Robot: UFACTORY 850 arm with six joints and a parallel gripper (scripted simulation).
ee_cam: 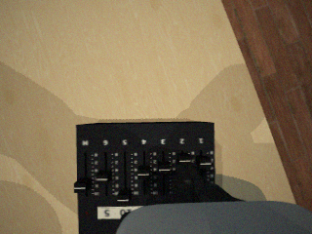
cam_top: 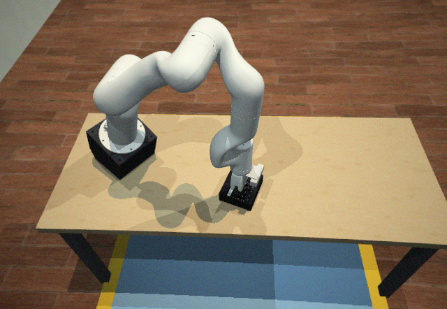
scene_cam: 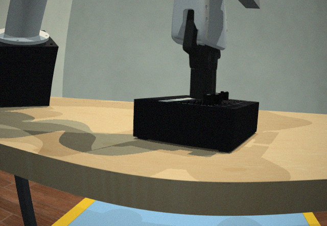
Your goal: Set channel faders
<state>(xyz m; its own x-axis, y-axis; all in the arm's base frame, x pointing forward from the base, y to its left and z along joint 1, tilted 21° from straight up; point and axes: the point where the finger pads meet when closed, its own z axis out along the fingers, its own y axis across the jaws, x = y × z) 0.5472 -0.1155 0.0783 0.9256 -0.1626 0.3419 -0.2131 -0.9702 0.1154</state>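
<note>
The master fader is 2 cm ahead of my hand, 11 cm to the left of it and 1 cm below it.
</note>
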